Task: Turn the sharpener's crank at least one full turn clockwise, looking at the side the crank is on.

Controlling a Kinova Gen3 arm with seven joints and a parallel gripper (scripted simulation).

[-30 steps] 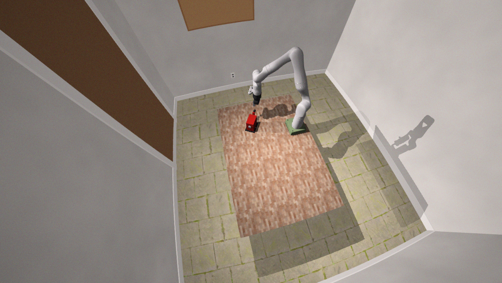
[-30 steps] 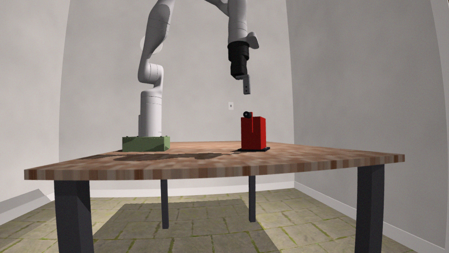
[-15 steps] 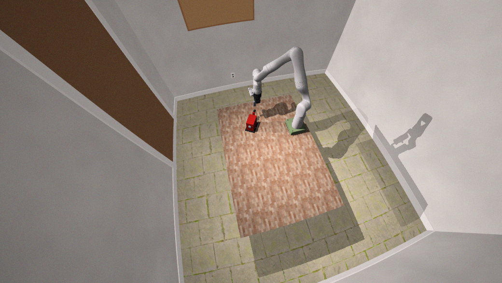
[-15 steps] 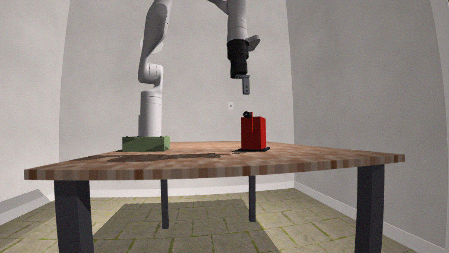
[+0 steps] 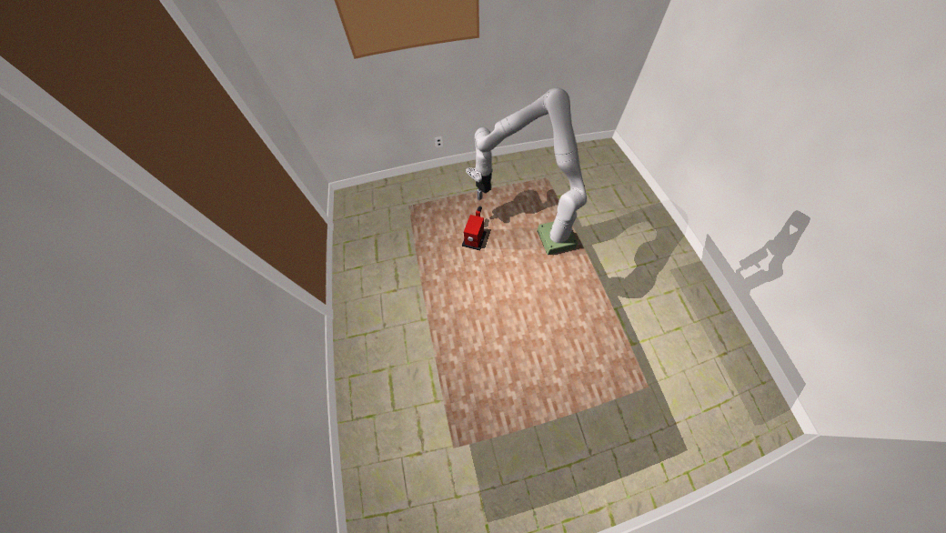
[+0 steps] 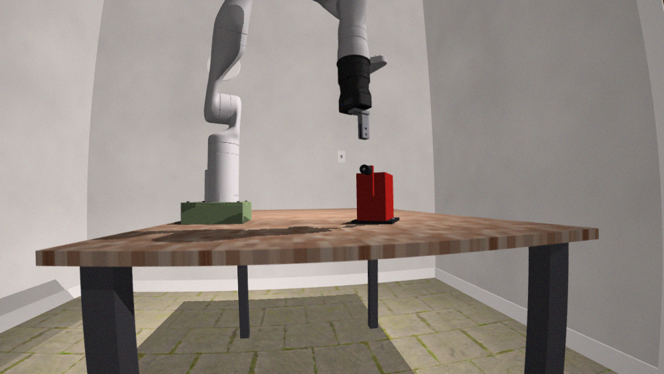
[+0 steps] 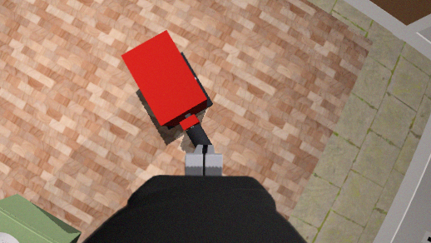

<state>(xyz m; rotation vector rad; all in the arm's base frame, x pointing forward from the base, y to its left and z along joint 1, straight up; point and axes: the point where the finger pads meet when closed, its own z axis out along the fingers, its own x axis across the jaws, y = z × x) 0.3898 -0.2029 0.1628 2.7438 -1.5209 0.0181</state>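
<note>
Right now my hand is 9 cm above the dark handle, 1 cm to the right of it and 1 cm short of it.
</note>
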